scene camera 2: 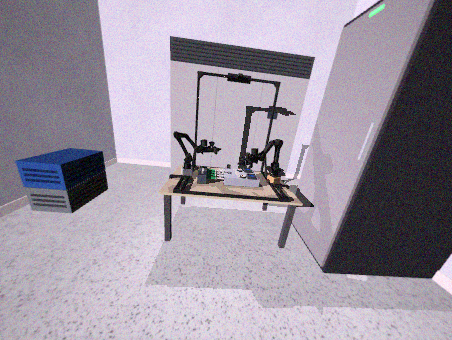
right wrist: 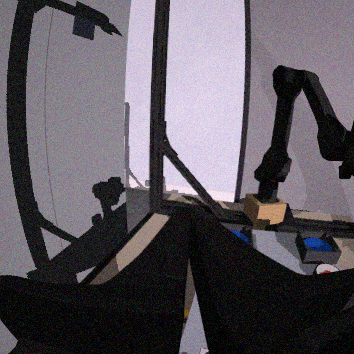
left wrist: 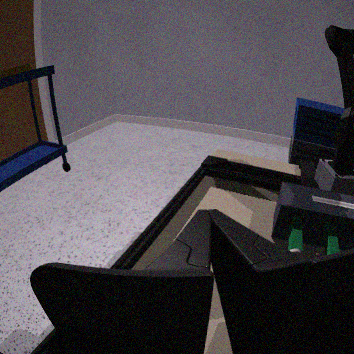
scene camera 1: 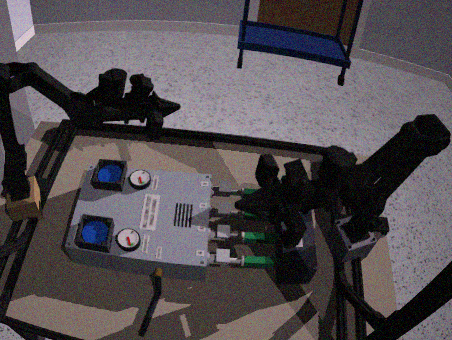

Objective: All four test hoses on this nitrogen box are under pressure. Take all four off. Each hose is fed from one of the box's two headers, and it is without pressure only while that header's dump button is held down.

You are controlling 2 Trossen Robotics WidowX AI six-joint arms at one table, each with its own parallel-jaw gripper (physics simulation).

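The grey nitrogen box lies on the table. Its blue dump buttons sit in dark square guards; a round gauge is beside each. Four green-ended hoses line its right side in scene camera 1, connectors at the box; the back two are shadowed and partly hidden. My left gripper is shut and empty, raised beyond the box's back edge, off the buttons. My right gripper is shut and empty, above the second hose from the back.
A dark block stands at the hoses' green ends. A black tube with a brass end lies in front of the box. Dark rails edge the table. A blue cart stands on the floor behind.
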